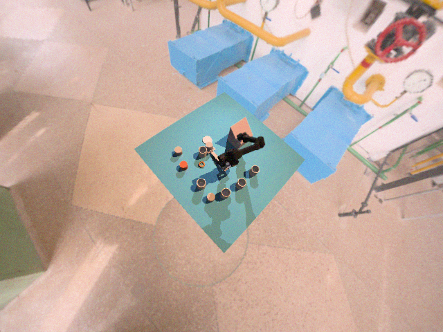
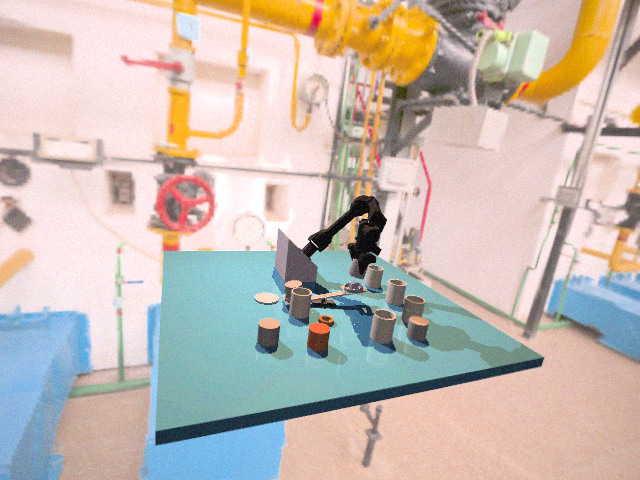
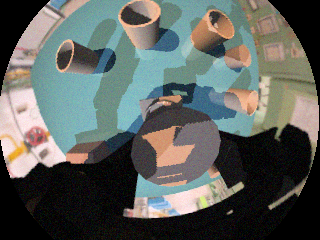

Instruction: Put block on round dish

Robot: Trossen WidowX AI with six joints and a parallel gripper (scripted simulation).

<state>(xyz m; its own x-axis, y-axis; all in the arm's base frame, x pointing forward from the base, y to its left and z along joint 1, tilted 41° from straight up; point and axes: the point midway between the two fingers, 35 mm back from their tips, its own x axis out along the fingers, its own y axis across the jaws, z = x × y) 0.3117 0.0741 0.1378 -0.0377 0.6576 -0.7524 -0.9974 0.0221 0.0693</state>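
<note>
My gripper tip is 7 cm above the block and 1 cm to the left of it. Round my gripper tip: flat round dish: 37 cm to the right, 15 cm below, 7 cm behind; balance: 13 cm to the right, 11 cm below, 1 cm behind; orange ring: 18 cm to the right, 15 cm ahead, 14 cm below.
</note>
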